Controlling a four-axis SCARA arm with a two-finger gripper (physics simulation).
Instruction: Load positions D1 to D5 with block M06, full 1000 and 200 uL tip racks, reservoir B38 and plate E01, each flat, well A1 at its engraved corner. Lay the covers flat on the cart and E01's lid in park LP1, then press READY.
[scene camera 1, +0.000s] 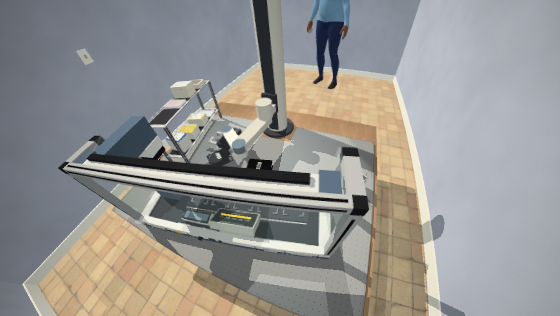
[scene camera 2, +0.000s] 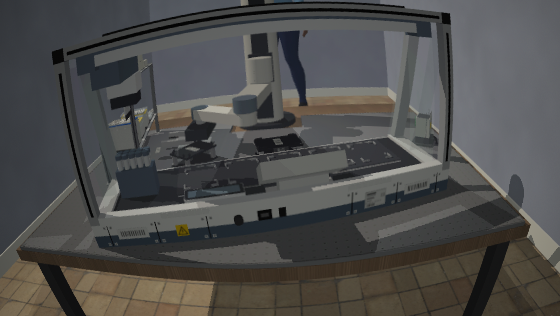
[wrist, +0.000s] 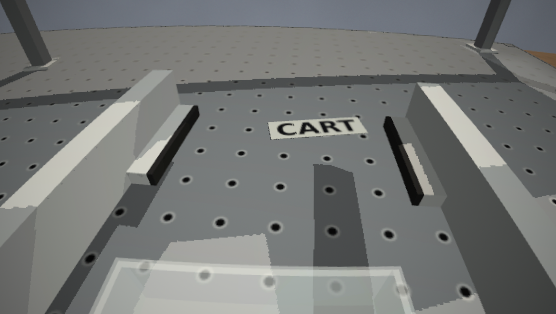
I see my gripper (wrist: 290, 97) and a CART label (wrist: 335, 126).
